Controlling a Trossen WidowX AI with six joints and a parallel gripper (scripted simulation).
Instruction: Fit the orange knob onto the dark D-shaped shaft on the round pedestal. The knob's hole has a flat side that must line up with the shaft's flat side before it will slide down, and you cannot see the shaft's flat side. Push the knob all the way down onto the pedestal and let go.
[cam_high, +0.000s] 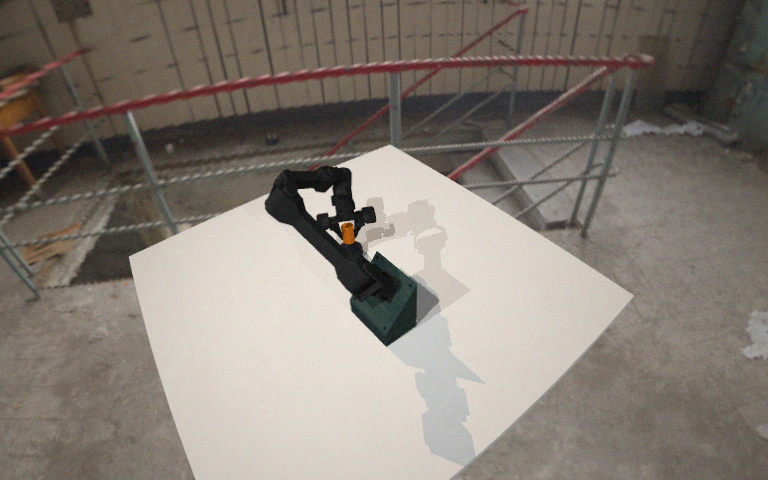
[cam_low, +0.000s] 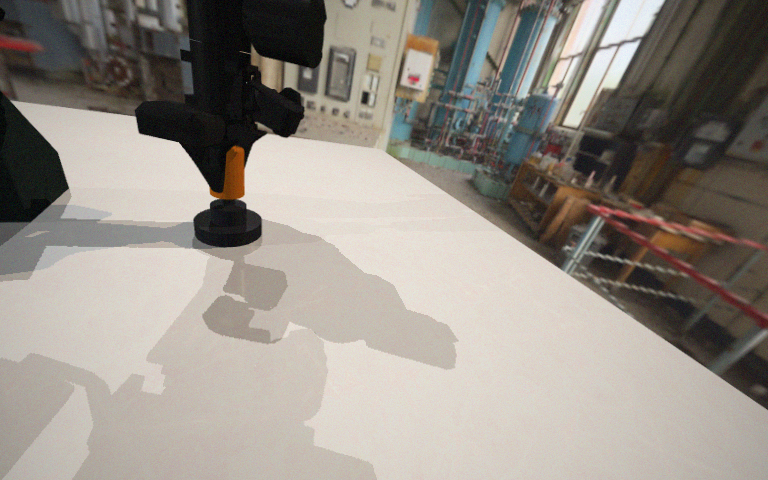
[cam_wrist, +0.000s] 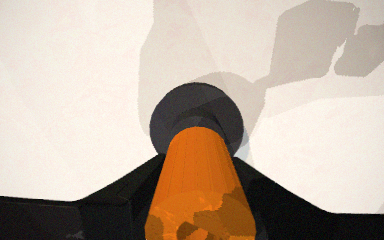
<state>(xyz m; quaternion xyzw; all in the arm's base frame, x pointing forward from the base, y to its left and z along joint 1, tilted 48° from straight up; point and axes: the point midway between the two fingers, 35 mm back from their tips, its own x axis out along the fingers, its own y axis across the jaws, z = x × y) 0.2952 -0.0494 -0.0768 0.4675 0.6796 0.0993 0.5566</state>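
The orange knob is 2 cm above my gripper tip. The rest, counted from my gripper tip: dark round pedestal 4 cm below.
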